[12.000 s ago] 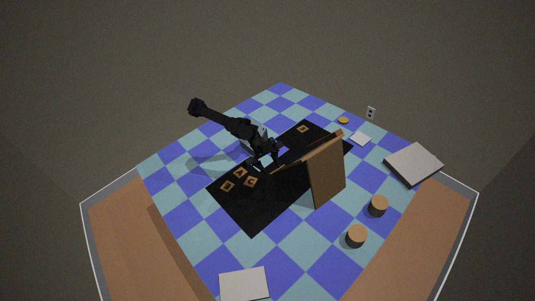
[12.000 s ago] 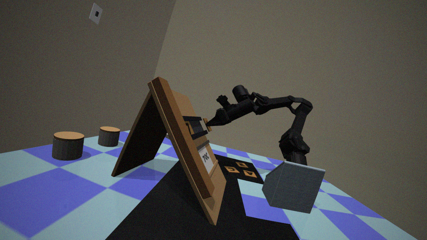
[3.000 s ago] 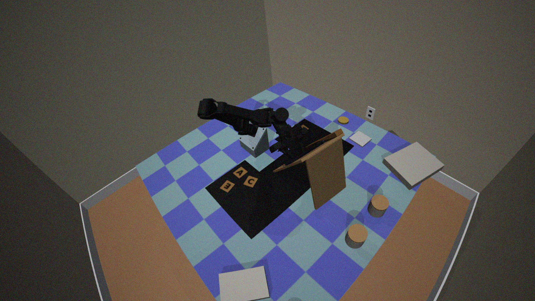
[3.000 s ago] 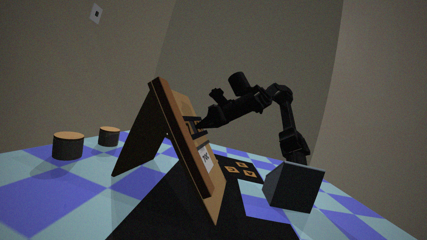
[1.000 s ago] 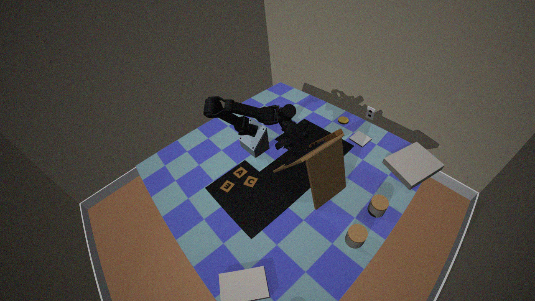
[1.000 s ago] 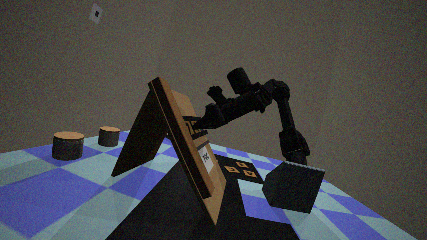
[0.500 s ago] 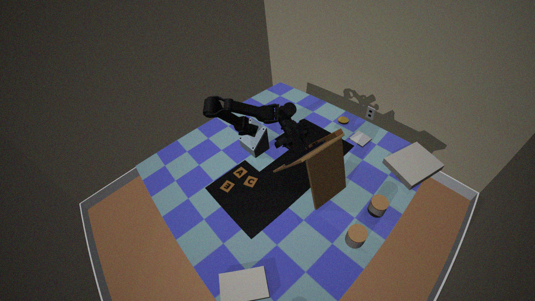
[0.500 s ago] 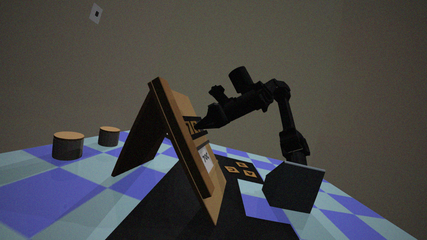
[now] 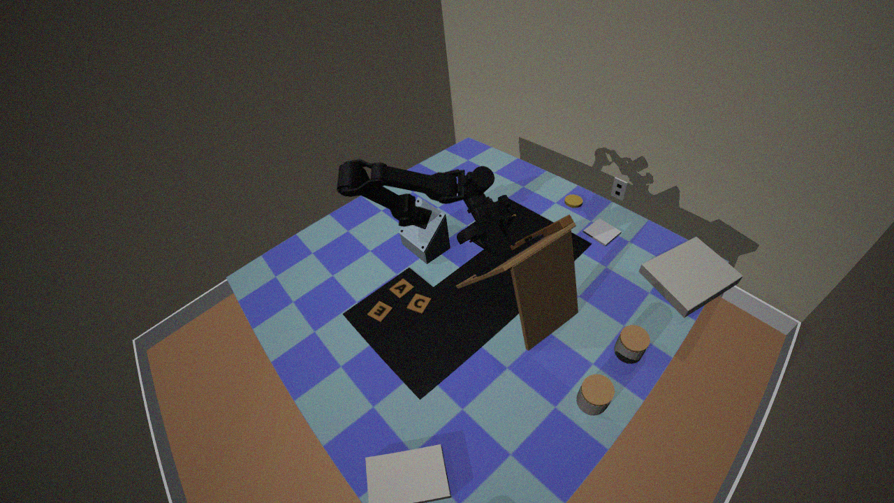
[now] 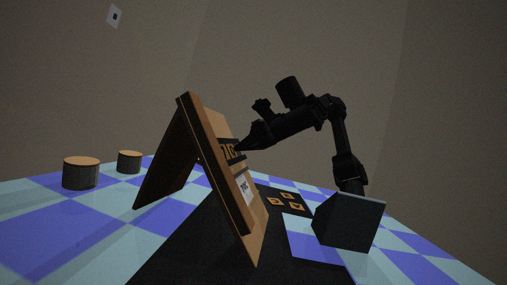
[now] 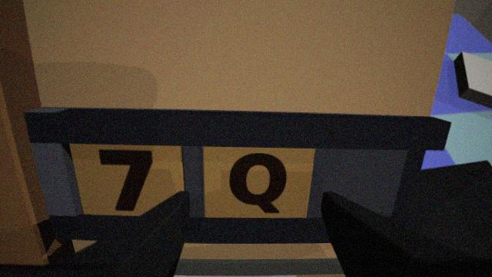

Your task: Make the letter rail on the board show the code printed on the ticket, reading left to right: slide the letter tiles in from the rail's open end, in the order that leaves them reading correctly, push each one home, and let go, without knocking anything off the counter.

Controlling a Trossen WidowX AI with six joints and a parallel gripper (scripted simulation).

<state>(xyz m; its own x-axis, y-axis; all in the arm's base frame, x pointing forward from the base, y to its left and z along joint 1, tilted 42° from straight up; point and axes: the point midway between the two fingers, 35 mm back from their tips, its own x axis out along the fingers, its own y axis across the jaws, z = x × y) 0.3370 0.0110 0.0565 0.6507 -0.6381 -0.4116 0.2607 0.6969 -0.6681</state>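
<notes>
The q tile is 10 mm to the right of my gripper tip, 10 mm below it and 10 mm ahead of it. Round my gripper tip: white ticket: 90 mm below, 40 mm behind, 20 mm to the left; black mat: 190 mm below, 150 mm behind, 10 mm to the left; small white plate: 430 mm to the left, 190 mm below, 130 mm ahead.
</notes>
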